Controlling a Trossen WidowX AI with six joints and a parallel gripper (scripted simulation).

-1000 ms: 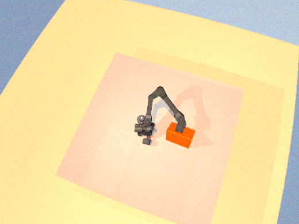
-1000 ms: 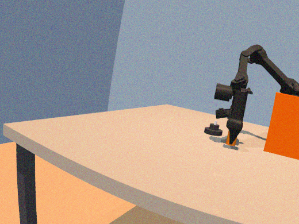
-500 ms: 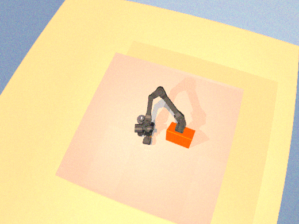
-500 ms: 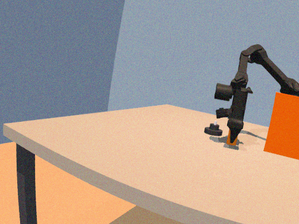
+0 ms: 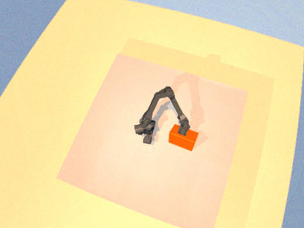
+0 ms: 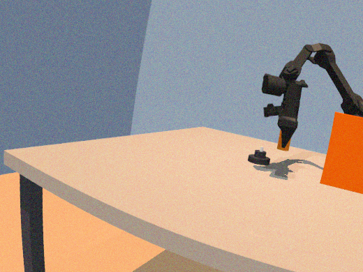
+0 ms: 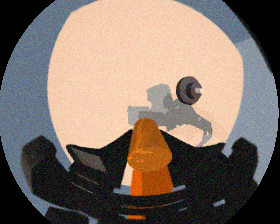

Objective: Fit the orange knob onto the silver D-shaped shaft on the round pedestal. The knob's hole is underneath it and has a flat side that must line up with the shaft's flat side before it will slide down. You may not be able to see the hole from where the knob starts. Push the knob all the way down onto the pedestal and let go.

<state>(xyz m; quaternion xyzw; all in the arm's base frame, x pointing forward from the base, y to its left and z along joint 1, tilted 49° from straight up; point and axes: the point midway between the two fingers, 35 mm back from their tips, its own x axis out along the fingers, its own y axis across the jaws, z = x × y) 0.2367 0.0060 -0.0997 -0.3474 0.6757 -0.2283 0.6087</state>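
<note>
Right now my gripper tip is 30 mm below the orange knob. The rest, counted from my gripper tip: dark round pedestal: 120 mm to the right, 100 mm ahead, 60 mm below.
</note>
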